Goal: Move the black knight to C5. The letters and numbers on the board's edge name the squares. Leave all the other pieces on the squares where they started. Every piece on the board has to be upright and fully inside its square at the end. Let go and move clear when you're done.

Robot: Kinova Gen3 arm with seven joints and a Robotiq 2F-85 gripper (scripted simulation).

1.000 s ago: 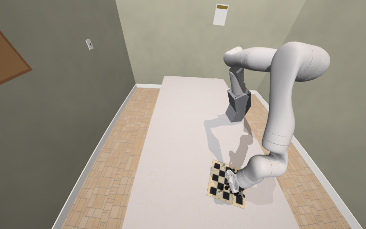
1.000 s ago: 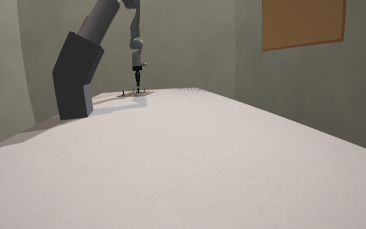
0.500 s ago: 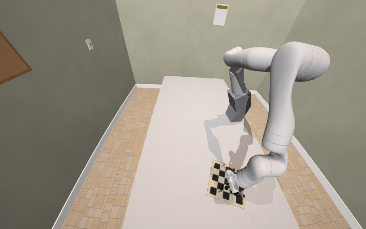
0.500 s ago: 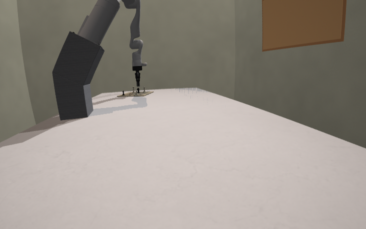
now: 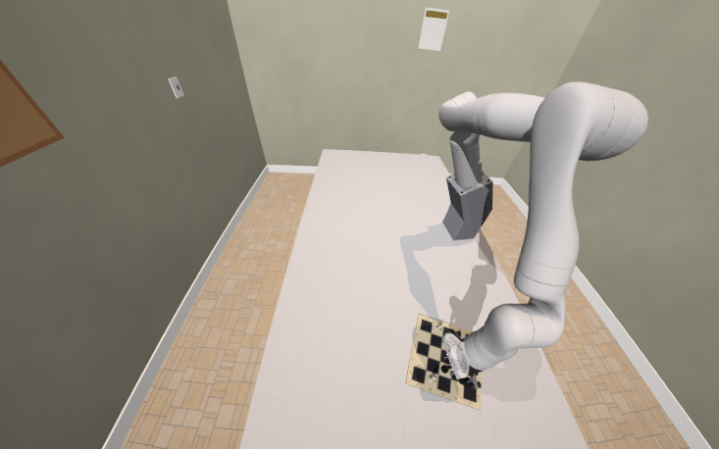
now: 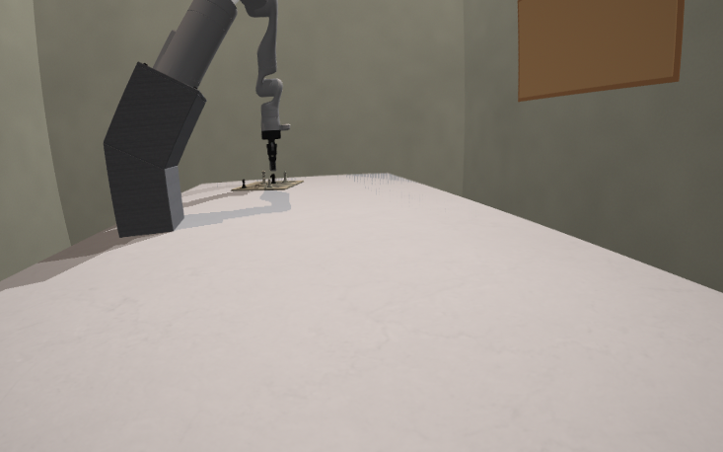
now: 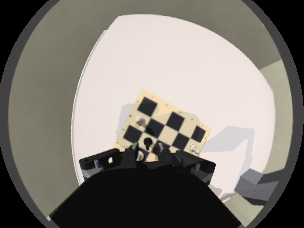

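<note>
Now: hand 50 mm above the black knight. The rest, counted from my hand: light piece (50 mm below, 40 mm ahead, 30 mm to the left); then chessboard (70 mm below, 40 mm to the right, 10 mm behind); then black pawn (100 mm to the right, 100 mm behind, 60 mm below).
</note>
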